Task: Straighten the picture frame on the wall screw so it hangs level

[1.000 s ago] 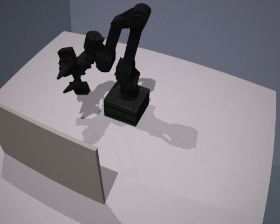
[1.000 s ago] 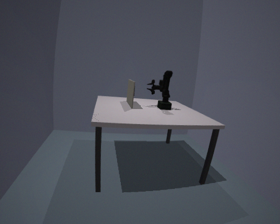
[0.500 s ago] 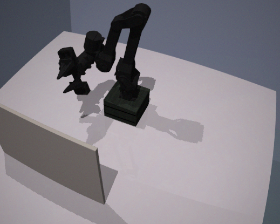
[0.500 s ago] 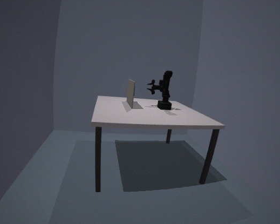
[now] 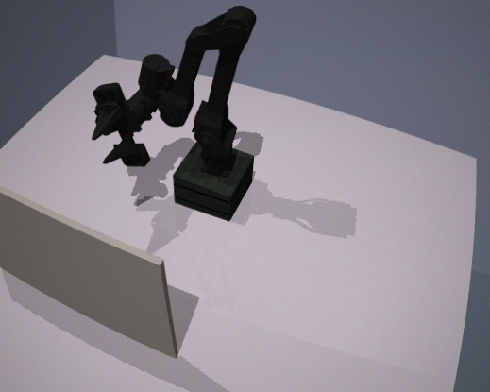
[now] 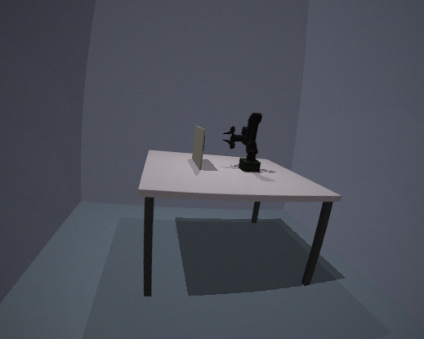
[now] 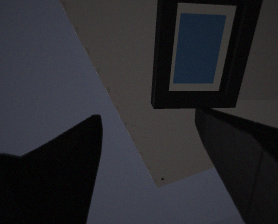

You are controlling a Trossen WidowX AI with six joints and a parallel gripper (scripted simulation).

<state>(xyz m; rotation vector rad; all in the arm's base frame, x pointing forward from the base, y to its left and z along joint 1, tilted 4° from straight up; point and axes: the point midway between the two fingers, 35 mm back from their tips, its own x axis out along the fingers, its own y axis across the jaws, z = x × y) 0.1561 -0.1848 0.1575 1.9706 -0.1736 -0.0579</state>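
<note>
Now: gripper tip 190 mm short of the picture frame and 90 mm above it. From my gripper tip the other things lie so: wall panel (200 mm ahead, 90 mm below).
</note>
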